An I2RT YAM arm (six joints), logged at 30 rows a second.
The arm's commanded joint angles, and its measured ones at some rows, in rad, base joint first. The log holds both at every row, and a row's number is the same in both.
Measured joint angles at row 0:
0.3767, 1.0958, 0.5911, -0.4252, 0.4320, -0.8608
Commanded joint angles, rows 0 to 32:
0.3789, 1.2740, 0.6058, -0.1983, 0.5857, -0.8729
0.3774, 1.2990, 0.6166, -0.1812, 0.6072, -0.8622
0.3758, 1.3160, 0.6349, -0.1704, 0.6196, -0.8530
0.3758, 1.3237, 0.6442, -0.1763, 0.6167, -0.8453
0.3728, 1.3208, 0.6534, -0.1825, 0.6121, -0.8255
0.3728, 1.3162, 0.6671, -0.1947, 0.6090, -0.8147
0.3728, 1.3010, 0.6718, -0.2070, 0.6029, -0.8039
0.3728, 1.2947, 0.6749, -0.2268, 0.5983, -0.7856
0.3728, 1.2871, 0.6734, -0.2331, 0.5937, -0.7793
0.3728, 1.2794, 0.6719, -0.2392, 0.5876, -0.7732
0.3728, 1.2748, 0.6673, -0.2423, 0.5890, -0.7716
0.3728, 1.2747, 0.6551, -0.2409, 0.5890, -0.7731
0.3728, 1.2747, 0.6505, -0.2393, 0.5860, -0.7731
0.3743, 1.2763, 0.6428, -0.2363, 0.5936, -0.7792
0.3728, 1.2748, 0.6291, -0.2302, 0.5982, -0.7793
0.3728, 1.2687, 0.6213, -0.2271, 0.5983, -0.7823
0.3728, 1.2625, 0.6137, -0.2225, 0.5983, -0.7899
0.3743, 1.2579, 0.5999, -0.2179, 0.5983, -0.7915
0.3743, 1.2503, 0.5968, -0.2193, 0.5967, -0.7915
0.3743, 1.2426, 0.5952, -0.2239, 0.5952, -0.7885
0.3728, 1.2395, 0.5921, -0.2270, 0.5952, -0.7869
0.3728, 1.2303, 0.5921, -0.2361, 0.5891, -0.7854
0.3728, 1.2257, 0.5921, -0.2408, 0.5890, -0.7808
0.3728, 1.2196, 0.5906, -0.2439, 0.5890, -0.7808
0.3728, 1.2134, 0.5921, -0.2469, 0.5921, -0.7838
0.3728, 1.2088, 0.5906, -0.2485, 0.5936, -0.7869
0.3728, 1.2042, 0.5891, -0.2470, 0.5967, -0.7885
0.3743, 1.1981, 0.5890, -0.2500, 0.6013, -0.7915
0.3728, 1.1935, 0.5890, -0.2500, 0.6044, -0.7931
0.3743, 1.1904, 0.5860, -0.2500, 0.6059, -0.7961
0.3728, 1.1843, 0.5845, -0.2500, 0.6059, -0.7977
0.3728, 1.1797, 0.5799, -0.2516, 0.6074, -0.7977
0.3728, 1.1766, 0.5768, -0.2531, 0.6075, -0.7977
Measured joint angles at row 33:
0.3756, 1.2068, 0.5919, -0.2592, 0.5819, -0.8059
